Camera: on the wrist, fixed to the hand. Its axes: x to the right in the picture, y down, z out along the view.
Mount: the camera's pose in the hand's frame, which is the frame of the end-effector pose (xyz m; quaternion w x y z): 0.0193 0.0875 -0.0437 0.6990 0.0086 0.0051 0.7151
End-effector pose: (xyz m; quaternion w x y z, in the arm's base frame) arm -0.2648 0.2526 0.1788 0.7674 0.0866 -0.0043 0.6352
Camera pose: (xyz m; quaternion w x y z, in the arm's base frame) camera -0.3510 0.2930 0.1492 0.0815 0.0608 -0.0556 0.9933
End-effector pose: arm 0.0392 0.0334 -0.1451 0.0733 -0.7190 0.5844 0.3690
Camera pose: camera -0.0188 -0.0320 -0.0971 0.2094 0.0859 -0.9262 -0.3016
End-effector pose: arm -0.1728 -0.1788 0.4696 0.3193 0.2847 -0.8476 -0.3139
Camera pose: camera -0.1783 -0.1512 0.5652 0.4495 -0.4028 -0.7971 0.0177
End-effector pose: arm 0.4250 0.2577 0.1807 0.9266 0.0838 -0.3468 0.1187
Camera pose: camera 0.4420 0.3550 0.1673 0.5638 -0.1821 -0.2966 0.7490
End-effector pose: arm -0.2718 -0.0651 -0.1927 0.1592 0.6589 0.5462 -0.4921
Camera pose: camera -0.1759 -0.0524 -0.2169 0.4547 0.8550 -0.0928 -0.2315
